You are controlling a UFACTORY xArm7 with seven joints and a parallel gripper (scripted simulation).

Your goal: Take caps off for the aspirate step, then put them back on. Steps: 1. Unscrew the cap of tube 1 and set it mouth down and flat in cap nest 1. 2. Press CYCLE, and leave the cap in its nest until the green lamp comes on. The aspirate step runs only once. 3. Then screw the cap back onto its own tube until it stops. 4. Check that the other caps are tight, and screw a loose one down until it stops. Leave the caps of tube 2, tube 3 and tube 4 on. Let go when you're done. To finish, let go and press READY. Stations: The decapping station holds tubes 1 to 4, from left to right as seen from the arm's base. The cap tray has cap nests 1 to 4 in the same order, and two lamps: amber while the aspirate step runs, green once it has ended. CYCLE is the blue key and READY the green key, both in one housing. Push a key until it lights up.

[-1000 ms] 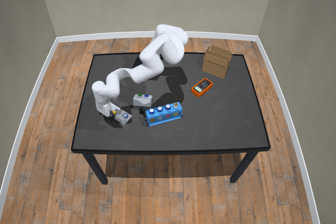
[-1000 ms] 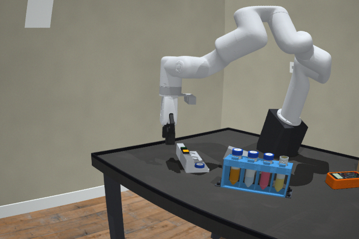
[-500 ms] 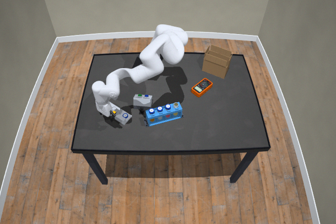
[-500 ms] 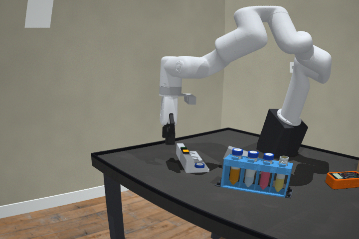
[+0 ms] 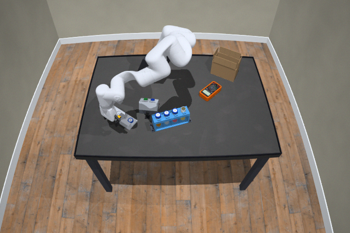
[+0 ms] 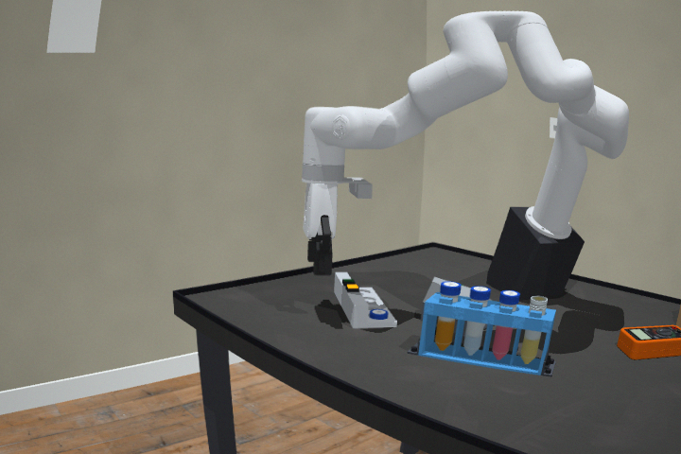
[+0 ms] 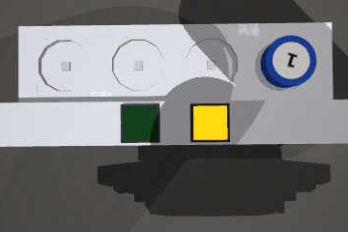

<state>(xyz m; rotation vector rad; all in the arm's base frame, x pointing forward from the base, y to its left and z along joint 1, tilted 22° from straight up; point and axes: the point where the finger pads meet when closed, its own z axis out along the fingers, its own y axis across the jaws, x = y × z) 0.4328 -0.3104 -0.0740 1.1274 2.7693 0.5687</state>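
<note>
Right now the cap 1 is 5 cm behind my hand, 11 cm to the left of it and 9 cm below it. The rest, counted from my hand: grey key housing (14 cm behind, 23 cm to the left, 5 cm below).
</note>
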